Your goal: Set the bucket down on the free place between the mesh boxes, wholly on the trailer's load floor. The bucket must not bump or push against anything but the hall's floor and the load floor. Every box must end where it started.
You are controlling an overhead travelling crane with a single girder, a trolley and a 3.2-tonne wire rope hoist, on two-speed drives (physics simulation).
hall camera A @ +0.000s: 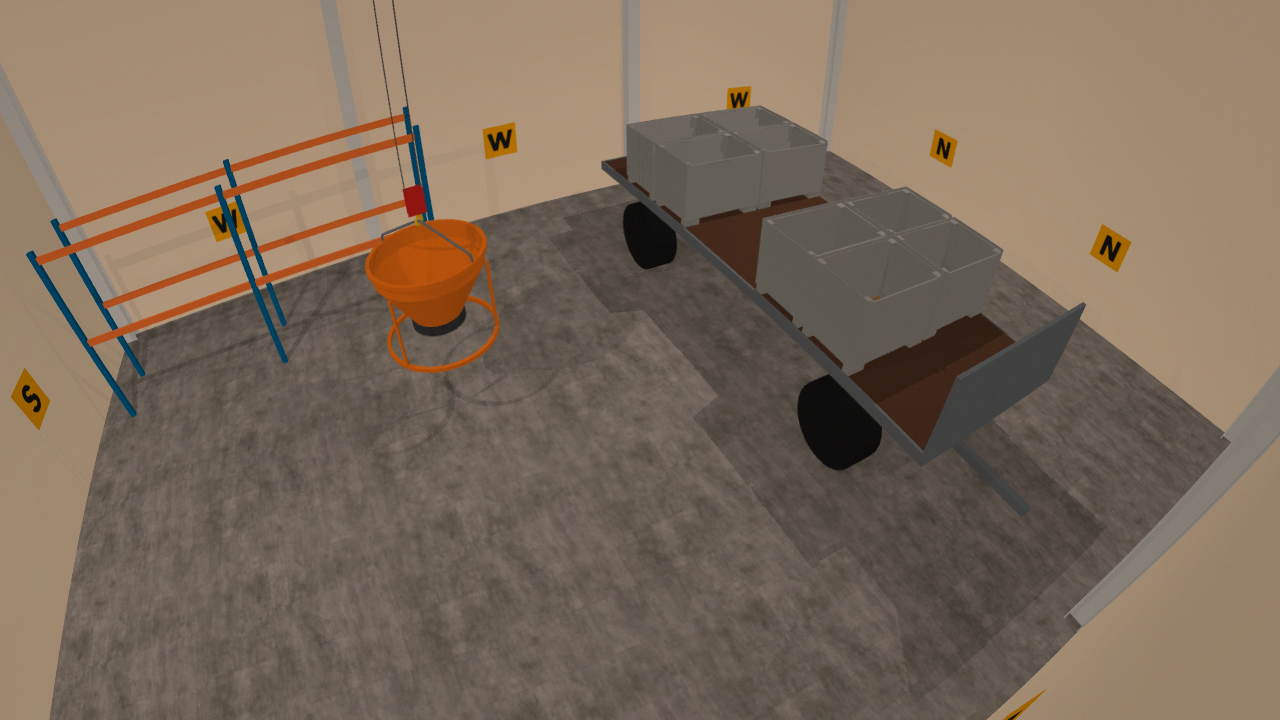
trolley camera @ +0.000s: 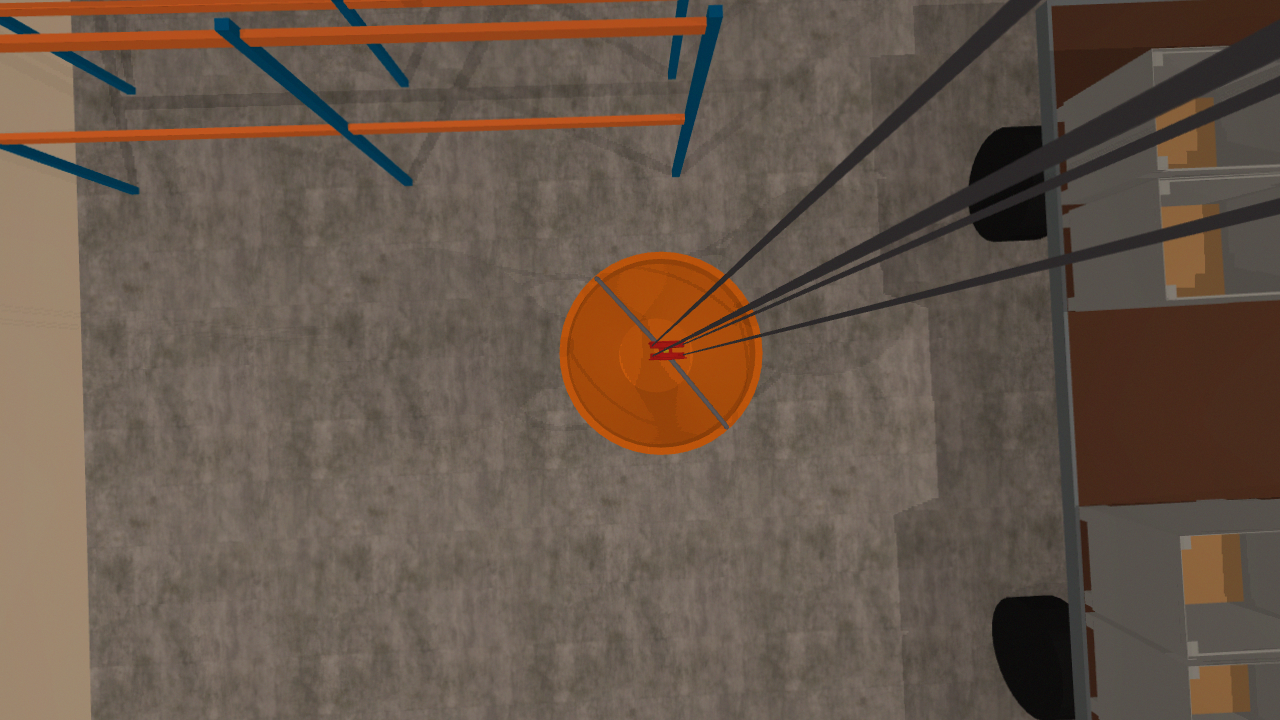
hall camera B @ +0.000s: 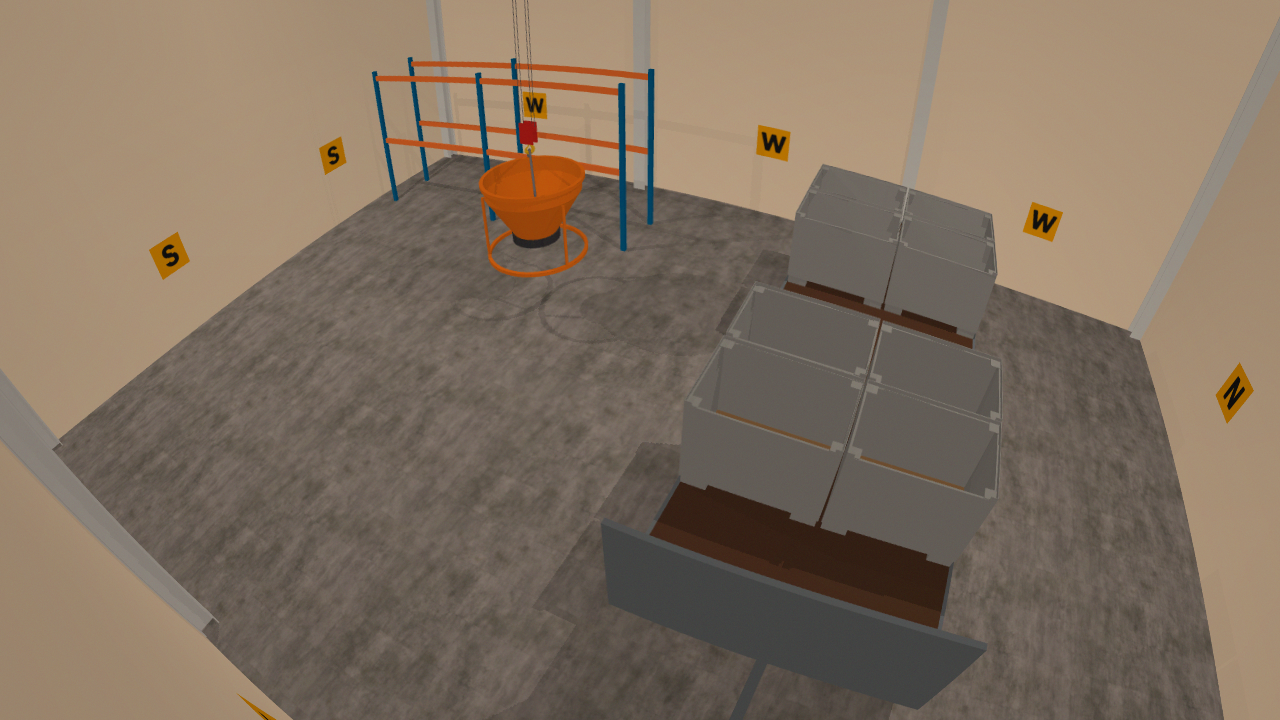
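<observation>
The orange bucket hangs upright by its grey bail from the crane's hook, with its foot ring above the hall floor and its shadow apart from it. In the trolley view the red hook block hides the hook. The trailer's brown load floor shows bare between two groups of grey mesh boxes. The near group stands towards the headboard, the far group at the other end. The bucket is beside the trailer, apart from it.
A rack with blue posts and orange beams stands close to the bucket, by the W wall. The trailer has a grey headboard and black wheels on the bucket's side.
</observation>
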